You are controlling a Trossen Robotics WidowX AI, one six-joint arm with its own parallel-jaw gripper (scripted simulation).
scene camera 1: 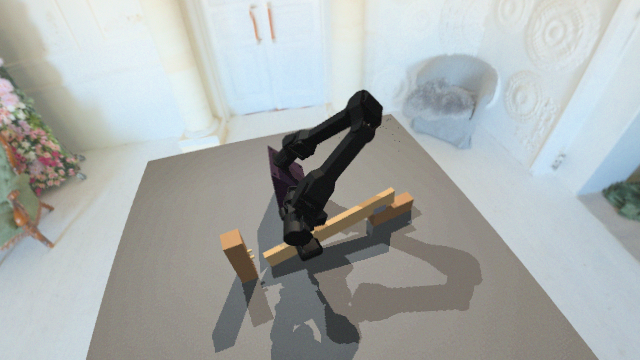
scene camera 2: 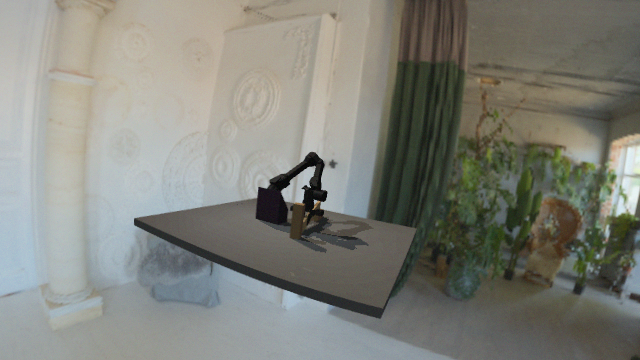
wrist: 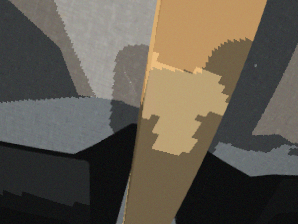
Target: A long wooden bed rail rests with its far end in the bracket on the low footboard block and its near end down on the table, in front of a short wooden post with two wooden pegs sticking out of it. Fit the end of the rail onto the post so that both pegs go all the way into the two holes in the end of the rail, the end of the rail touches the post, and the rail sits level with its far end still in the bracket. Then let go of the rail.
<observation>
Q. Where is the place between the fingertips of my gripper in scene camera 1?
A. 302,246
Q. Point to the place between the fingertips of my gripper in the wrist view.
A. At 151,133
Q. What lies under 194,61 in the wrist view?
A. A wooden rail.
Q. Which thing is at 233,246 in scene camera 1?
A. A wooden post.
</observation>
